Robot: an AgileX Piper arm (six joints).
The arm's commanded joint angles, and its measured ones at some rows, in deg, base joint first. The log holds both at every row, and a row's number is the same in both.
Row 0, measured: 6.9 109.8 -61.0 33.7 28.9 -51.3
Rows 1 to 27, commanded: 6.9 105.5 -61.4 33.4 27.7 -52.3; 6.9 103.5 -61.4 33.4 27.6 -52.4; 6.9 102.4 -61.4 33.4 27.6 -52.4; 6.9 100.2 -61.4 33.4 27.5 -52.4; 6.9 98.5 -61.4 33.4 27.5 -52.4; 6.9 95.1 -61.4 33.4 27.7 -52.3; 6.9 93.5 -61.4 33.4 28.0 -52.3; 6.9 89.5 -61.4 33.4 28.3 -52.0; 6.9 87.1 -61.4 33.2 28.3 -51.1; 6.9 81.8 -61.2 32.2 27.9 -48.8; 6.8 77.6 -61.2 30.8 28.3 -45.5; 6.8 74.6 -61.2 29.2 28.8 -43.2; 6.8 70.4 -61.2 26.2 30.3 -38.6; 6.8 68.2 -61.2 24.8 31.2 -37.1; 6.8 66.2 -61.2 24.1 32.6 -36.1; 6.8 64.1 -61.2 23.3 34.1 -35.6; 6.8 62.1 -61.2 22.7 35.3 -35.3; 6.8 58.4 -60.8 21.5 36.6 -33.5; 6.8 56.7 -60.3 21.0 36.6 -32.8; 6.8 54.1 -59.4 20.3 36.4 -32.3; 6.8 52.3 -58.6 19.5 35.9 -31.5; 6.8 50.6 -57.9 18.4 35.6 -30.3; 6.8 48.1 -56.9 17.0 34.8 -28.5; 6.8 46.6 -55.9 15.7 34.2 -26.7; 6.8 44.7 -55.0 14.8 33.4 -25.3; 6.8 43.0 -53.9 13.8 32.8 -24.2; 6.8 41.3 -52.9 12.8 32.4 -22.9
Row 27, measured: 6.9 47.1 -56.5 17.1 34.7 -28.3
